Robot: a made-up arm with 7 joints. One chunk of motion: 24 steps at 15 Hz.
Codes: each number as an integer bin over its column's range. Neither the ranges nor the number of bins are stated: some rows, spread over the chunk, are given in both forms.
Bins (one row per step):
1: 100 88 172 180 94 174 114
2: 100 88 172 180 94 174 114
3: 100 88 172 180 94 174 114
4: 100 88 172 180 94 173 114
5: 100 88 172 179 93 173 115
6: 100 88 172 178 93 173 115
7: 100 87 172 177 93 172 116
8: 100 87 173 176 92 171 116
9: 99 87 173 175 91 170 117
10: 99 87 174 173 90 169 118
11: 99 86 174 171 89 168 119
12: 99 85 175 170 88 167 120
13: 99 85 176 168 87 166 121
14: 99 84 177 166 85 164 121
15: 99 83 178 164 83 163 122
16: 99 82 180 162 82 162 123
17: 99 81 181 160 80 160 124
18: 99 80 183 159 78 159 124
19: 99 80 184 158 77 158 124
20: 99 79 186 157 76 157 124
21: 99 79 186 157 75 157 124
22: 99 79 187 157 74 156 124
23: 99 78 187 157 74 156 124
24: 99 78 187 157 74 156 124
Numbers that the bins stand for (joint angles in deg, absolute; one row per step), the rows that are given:
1: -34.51 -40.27 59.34 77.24 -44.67 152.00 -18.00
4: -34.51 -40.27 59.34 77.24 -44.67 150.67 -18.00
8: -34.51 -41.29 60.67 73.14 -47.34 148.00 -15.33
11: -35.76 -42.31 62.00 68.02 -51.34 144.00 -11.33
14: -35.76 -44.35 66.00 62.91 -56.67 138.67 -8.67
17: -35.76 -47.41 71.34 56.76 -63.34 133.34 -4.67
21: -35.76 -49.45 78.00 53.69 -70.00 129.34 -4.67
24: -35.76 -50.47 79.34 53.69 -71.34 128.00 -4.67
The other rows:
2: -34.51 -40.27 59.34 77.24 -44.67 152.00 -18.00
3: -34.51 -40.27 59.34 77.24 -44.67 152.00 -18.00
5: -34.51 -40.27 59.34 76.21 -46.00 150.67 -16.67
6: -34.51 -40.27 59.34 75.19 -46.00 150.67 -16.67
7: -34.51 -41.29 59.34 74.16 -46.00 149.34 -15.33
9: -35.76 -41.29 60.67 72.12 -48.67 146.67 -14.00
10: -35.76 -41.29 62.00 70.07 -50.00 145.34 -12.67
12: -35.76 -43.33 63.34 67.00 -52.67 142.67 -10.00
13: -35.76 -43.33 64.67 64.95 -54.00 141.34 -8.67
15: -35.76 -45.37 67.34 60.86 -59.34 137.34 -7.33
16: -35.76 -46.39 70.00 58.81 -60.67 136.00 -6.00
18: -35.76 -48.43 74.00 55.74 -66.00 132.00 -4.67
19: -35.76 -48.43 75.34 54.72 -67.34 130.67 -4.67
20: -35.76 -49.45 78.00 53.69 -68.67 129.34 -4.67
22: -35.76 -49.45 79.34 53.69 -71.34 128.00 -4.67
23: -35.76 -50.47 79.34 53.69 -71.34 128.00 -4.67

